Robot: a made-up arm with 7 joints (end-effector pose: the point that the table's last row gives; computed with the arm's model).
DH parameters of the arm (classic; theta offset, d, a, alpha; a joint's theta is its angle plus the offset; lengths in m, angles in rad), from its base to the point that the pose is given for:
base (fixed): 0 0.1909 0 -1.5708
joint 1: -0.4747 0 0.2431 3.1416
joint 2: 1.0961 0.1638 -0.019 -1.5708
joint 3: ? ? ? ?
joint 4: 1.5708 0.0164 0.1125 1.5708
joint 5: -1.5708 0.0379 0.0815 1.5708
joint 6: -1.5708 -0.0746 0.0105 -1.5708
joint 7: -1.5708 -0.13 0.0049 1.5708
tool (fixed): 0 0.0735 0 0
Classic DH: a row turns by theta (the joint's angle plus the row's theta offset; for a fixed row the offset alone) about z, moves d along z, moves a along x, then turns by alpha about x.
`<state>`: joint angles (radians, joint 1 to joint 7).
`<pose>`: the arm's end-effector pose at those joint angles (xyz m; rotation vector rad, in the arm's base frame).
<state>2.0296 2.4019 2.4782 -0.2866 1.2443 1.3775 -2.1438</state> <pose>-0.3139 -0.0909 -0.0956 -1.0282 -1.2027 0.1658</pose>
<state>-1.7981 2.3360 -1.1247 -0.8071 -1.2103 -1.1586 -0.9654</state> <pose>-0.0155 -0.2751 0.2688 0.1947 2.4781 0.6346</pose>
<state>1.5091 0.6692 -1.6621 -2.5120 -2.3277 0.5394 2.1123</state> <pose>0.0997 -0.2782 -0.0409 0.5245 -2.2242 0.5150</pose>
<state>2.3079 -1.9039 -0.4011 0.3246 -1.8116 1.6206 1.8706</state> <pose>0.0402 -0.1665 0.0099 0.8745 -1.5567 2.1782</pose>
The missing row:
joint 3: 0 0.0407 -0.0064 1.5708
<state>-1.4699 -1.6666 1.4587 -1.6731 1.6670 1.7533 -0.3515</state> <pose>-0.1901 -0.0255 0.5526 1.1309 1.1342 -1.6740</pose>
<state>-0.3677 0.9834 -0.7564 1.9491 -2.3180 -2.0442 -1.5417</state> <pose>0.1204 -0.1779 0.1584 1.0282 -1.3728 -1.0920</pose>
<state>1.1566 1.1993 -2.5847 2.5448 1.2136 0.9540 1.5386</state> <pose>0.2974 -0.1456 0.0310 1.2130 -0.3277 -0.1637</pose>
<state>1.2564 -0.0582 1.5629 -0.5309 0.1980 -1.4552 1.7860</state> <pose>0.1221 0.0333 0.0729 2.5662 -0.2448 0.3906</pose>
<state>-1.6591 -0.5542 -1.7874 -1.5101 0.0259 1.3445 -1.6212</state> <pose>-0.1669 -0.4167 0.2503 1.6915 0.3240 -0.0715</pose>
